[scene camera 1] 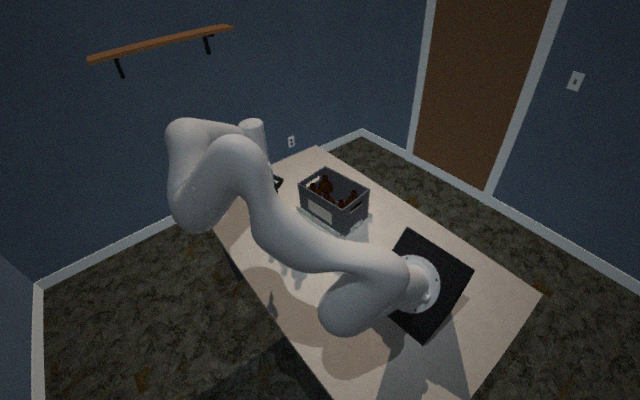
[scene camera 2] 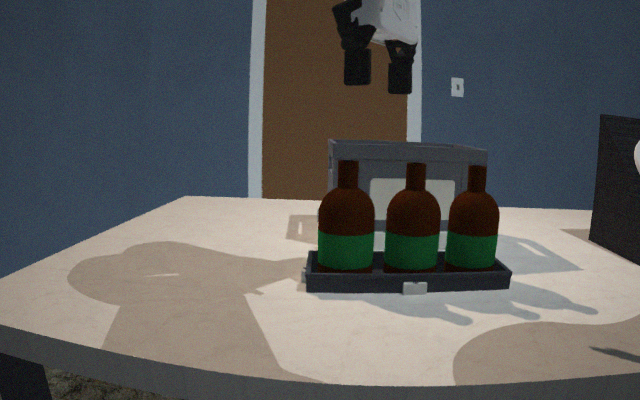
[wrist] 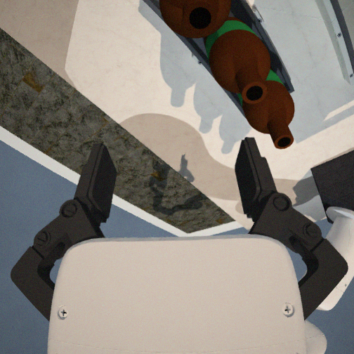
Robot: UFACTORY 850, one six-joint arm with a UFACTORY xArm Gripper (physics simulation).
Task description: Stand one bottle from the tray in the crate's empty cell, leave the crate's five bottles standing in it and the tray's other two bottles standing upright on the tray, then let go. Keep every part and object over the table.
Scene:
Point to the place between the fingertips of my gripper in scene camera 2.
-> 380, 89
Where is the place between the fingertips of my gripper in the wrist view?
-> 173, 154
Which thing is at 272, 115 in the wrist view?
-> A brown bottle.

